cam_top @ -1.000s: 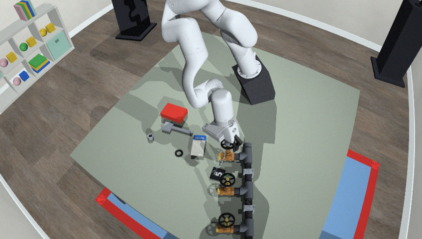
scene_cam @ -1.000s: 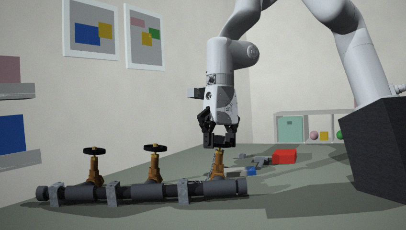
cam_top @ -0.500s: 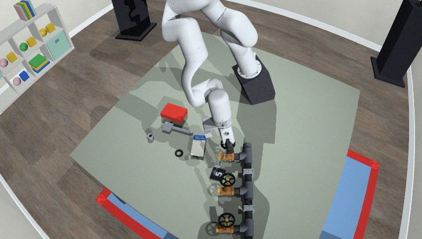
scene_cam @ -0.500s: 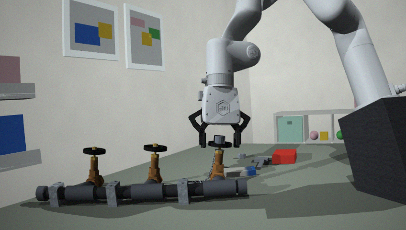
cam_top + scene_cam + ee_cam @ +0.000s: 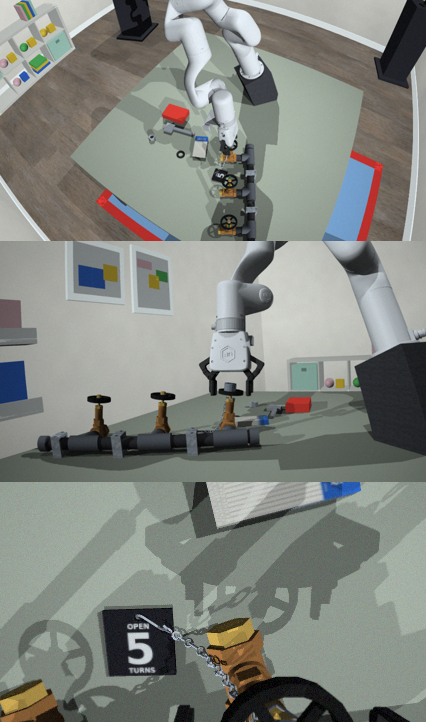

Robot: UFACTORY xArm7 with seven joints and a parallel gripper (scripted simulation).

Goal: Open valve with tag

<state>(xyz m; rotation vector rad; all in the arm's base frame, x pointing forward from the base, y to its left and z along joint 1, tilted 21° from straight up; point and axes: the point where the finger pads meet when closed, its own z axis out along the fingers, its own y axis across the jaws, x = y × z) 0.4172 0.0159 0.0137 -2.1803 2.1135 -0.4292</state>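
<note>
Now: hand 2 cm below the grey cap. From my hand the other things lie so: black washer (23 cm to the right, 12 cm below, 5 cm ahead); then blue box (15 cm to the right, 11 cm below, 1 cm behind); then black tag (12 cm below, 10 cm ahead, 2 cm to the right).
</note>
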